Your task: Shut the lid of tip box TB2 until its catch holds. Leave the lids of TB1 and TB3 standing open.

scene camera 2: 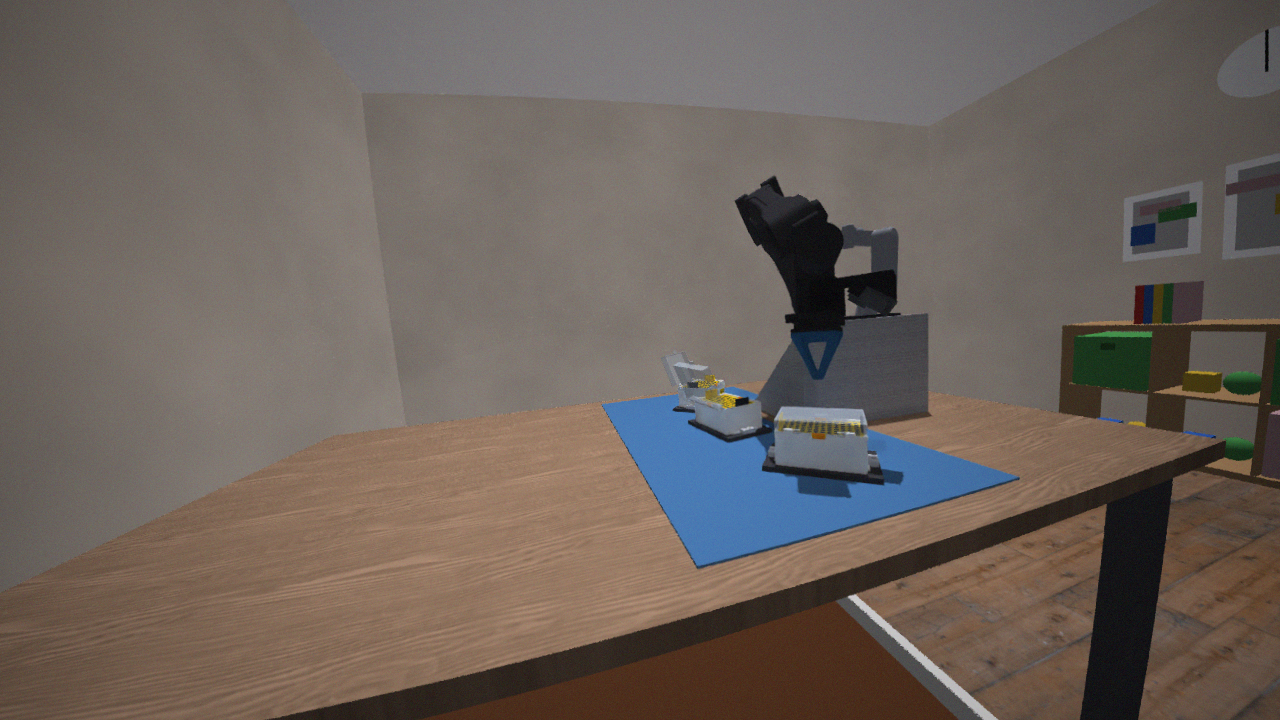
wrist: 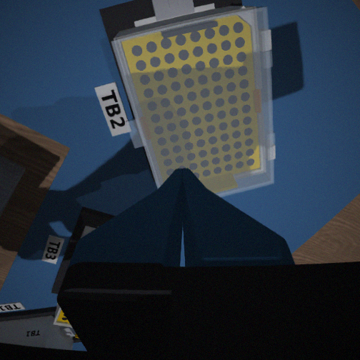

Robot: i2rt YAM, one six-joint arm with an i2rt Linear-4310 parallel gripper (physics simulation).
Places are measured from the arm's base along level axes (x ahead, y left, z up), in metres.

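Pixels of known places: gripper, fingertip midpoint: [scene camera 2: 817, 379]; arm's base, origin of the base link: [scene camera 2: 839, 359].
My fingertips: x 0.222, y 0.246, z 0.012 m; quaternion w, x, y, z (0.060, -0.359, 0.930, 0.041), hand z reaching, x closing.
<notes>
For each thing: its middle in the pictures, then the offset to it from my fingertips. Level surfaces: height alone.
- TB2, body centre: [scene camera 2: 820, 436] dx +0.006, dy +0.011, dz -0.088 m
- TB3, body centre: [scene camera 2: 731, 411] dx +0.065, dy -0.208, dz -0.094 m
- blue mat, its level: dz -0.127 m
- wooden table, its level: dz -0.130 m
TB2 [scene camera 2: 820, 447] [wrist: 200, 100] is the nearest box in the scene view, white with a yellow perforated rack. Its clear lid [scene camera 2: 821, 415] [wrist: 266, 120] lies over the rack; whether the catch holds cannot be told. My gripper [scene camera 2: 818, 376] [wrist: 182, 179] is shut and empty, its fingertips pointing down above TB2's end in the wrist view. TB3 [scene camera 2: 729, 415] stands behind TB2, with yellow contents exposed; the fingers and gripper body hide most of it in the wrist view. TB1 [scene camera 2: 689, 396] is farthest back, near raised clear lid parts. TB1's lid [wrist: 25, 330] shows at the lower left.
The boxes stand on a blue mat [scene camera 2: 716, 510] [wrist: 320, 150] on a wooden table [scene camera 2: 447, 537]. A grey block [scene camera 2: 881, 367] stands behind TB2 at the arm's side. The label TB2 [wrist: 112, 109] and the label TB3 [wrist: 53, 249] lie beside their boxes.
</notes>
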